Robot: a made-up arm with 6 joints.
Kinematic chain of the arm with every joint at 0, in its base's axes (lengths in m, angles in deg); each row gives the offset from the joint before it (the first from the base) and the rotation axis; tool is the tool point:
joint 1: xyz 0 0 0.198 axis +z
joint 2: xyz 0 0.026 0 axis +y
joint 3: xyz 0 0 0.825 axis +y
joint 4: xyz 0 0 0.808 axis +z
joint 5: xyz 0 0 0 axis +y
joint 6: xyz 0 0 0.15 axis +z
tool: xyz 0 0 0
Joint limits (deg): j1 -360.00..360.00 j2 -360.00..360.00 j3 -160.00..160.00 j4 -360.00..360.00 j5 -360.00..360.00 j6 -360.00..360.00
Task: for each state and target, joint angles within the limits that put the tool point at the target. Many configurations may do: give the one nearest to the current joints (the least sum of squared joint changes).
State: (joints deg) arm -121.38 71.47 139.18 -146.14 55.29 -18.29
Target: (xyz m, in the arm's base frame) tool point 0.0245 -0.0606 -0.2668
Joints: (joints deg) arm -102.26 89.08 156.62 -185.21 52.52 -18.29
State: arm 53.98 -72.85 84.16 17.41 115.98 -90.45
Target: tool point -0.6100 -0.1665 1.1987
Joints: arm 22.82 -71.83 74.24 24.42 112.99 -90.45
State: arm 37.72 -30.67 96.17 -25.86 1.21 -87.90
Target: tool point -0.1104 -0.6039 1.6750
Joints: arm 82.10 -50.98 52.67 -25.80 -0.28 -87.90
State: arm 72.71 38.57 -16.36 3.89 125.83 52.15
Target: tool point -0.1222 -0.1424 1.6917
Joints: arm 63.97 5.63 -36.05 10.58 129.28 52.15
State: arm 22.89 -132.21 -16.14 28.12 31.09 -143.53
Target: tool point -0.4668 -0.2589 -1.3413
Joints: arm 35.67 -136.74 -49.57 27.71 30.97 -143.53
